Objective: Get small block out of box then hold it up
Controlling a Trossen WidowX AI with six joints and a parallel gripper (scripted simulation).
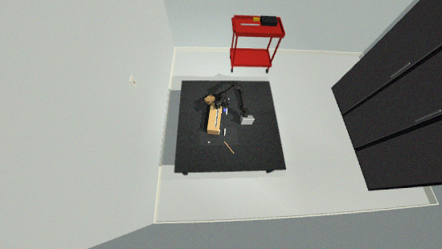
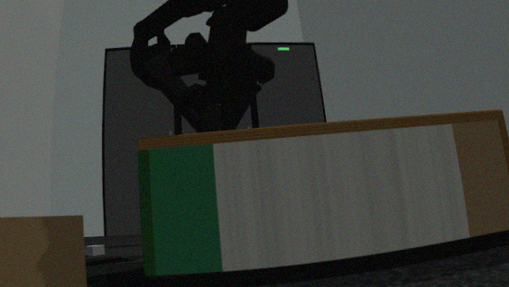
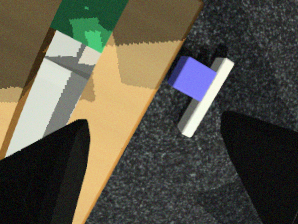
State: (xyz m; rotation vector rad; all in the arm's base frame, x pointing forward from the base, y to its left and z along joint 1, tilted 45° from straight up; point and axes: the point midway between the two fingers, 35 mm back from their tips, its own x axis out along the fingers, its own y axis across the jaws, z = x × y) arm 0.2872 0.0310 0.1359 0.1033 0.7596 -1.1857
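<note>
My gripper tip is 40 mm past the blue block, 30 mm to the left of it and 130 mm above it. From my gripper tip the other things lie so: thin wooden stick: 130 mm behind, 470 mm to the left, 150 mm below; wooden box: 40 mm ahead, 130 mm to the left, 90 mm below; tan box: 180 mm ahead, 170 mm to the right, 120 mm below.
</note>
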